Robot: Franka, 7 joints.
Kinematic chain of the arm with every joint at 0, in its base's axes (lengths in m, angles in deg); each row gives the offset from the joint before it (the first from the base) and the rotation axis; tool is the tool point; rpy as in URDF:
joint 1: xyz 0 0 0.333 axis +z
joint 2: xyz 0 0 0 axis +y
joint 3: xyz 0 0 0.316 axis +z
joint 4: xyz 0.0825 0 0 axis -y
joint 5: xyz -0.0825 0 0.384 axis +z
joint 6: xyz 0 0 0 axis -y
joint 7: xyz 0.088 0 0 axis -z
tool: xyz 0 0 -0.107 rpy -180 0 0
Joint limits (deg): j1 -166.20..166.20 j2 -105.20..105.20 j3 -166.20..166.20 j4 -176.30..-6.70 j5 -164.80..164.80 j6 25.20..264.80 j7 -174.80..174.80
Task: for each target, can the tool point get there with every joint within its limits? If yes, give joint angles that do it. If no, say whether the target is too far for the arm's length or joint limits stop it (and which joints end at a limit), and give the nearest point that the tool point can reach.
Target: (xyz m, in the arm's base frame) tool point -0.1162 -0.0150 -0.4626
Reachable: no: joint limits stop it (at a limit: joint 1, joint 2) | nearest point -0.1463 -0.0247 -0.3431 | short by 0.124 m
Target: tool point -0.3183 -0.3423 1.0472
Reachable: yes | joints -120.83 18.02 -31.65 -26.13 -81.43 152.70 93.27
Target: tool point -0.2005 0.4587 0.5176
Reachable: yes | joints 40.53 -41.11 67.84 -130.19 -87.31 126.58 -64.36
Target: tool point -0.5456 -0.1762 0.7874
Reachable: yes | joints -15.44 -40.29 -77.43 -44.12 88.31 228.01 -130.58
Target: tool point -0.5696 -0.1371 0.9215
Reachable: yes | joints 45.47 -38.77 89.77 -29.16 18.86 113.48 -65.77
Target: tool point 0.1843 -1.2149 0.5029
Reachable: no: too far | nearest point 0.1275 -0.8402 0.4505 | short by 0.383 m
